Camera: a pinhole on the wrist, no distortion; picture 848 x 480 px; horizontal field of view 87.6 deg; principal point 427.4 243.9 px. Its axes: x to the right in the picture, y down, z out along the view. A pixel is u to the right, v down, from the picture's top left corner.
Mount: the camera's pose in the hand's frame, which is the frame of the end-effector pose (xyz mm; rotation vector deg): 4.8 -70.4 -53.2 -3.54 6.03 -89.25
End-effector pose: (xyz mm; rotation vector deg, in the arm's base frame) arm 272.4 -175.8 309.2 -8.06 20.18 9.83
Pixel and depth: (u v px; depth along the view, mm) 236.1 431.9 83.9
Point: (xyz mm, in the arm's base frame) 333.5 -199.3 321.2
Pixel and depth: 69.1 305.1 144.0
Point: 330.2 -113.6 375.6
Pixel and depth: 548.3 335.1 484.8
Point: 595.5 -294.0 661.5
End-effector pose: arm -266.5 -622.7 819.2 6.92 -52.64 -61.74
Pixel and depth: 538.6 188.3 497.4
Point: -722.8 -578.0 995.8
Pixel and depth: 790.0 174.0 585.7
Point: -1033.1 -718.1 858.2
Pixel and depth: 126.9 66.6 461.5
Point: -427.9 -256.9 1132.8
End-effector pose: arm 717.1 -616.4 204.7 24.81 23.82 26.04
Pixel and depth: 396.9 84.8 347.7
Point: 812.4 -797.2 454.2
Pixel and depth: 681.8 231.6 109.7
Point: 798.9 -736.7 179.8
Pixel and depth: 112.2 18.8 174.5
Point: 710.0 -650.7 357.0
